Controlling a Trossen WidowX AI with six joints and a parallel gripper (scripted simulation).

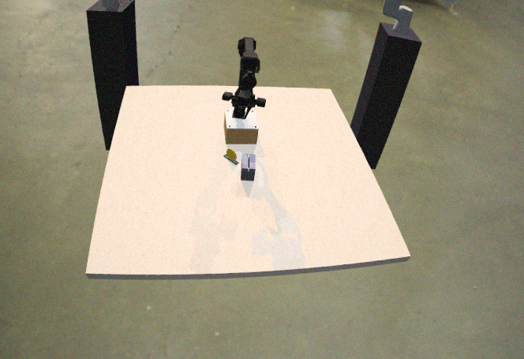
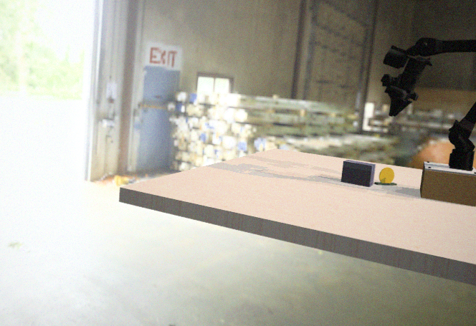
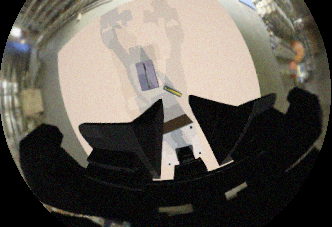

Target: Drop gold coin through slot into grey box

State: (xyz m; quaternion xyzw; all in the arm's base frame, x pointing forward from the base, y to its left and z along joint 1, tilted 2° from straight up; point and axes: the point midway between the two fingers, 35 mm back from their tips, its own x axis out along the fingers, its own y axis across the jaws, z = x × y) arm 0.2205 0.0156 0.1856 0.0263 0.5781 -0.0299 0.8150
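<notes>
Right now my gripper tip is 220 mm above the gold coin and 30 mm to the left of it.
</notes>
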